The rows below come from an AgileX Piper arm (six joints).
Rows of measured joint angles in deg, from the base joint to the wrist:
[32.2, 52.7, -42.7, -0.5, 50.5, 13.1]
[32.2, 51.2, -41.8, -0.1, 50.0, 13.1]
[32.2, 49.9, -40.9, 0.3, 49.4, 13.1]
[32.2, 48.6, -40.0, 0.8, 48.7, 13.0]
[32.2, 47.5, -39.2, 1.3, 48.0, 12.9]
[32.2, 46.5, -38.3, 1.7, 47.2, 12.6]
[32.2, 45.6, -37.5, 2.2, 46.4, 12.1]
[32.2, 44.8, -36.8, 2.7, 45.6, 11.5]
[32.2, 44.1, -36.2, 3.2, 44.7, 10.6]
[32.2, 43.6, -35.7, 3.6, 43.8, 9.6]
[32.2, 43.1, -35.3, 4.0, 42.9, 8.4]
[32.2, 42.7, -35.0, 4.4, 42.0, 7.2]
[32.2, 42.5, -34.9, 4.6, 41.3, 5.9]
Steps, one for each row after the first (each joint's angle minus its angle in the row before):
[0.0, -1.5, 0.9, 0.4, -0.5, 0.0]
[0.0, -1.3, 0.9, 0.4, -0.6, 0.0]
[0.0, -1.3, 0.9, 0.5, -0.7, -0.1]
[0.0, -1.1, 0.8, 0.5, -0.7, -0.1]
[0.0, -1.0, 0.9, 0.4, -0.8, -0.3]
[0.0, -0.9, 0.8, 0.5, -0.8, -0.5]
[0.0, -0.8, 0.7, 0.5, -0.8, -0.6]
[0.0, -0.7, 0.6, 0.5, -0.9, -0.9]
[0.0, -0.5, 0.5, 0.4, -0.9, -1.0]
[0.0, -0.5, 0.4, 0.4, -0.9, -1.2]
[0.0, -0.4, 0.3, 0.4, -0.9, -1.2]
[0.0, -0.2, 0.1, 0.2, -0.7, -1.3]

